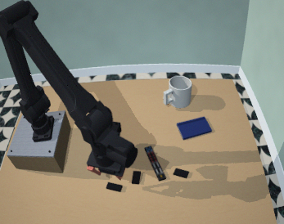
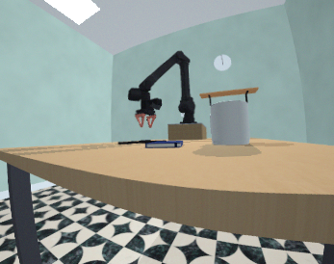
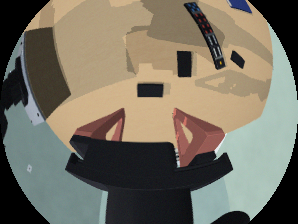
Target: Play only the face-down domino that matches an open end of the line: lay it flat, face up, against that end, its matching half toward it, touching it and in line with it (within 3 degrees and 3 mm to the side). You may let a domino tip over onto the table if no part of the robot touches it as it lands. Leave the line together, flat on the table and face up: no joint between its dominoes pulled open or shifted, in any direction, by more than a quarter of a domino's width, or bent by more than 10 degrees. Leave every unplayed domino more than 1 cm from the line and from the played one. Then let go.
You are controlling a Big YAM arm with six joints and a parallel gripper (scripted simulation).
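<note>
The domino is 8 cm below my hand. Also, from my hand: white mug 39 cm to the left, 32 cm ahead, 4 cm below.
</note>
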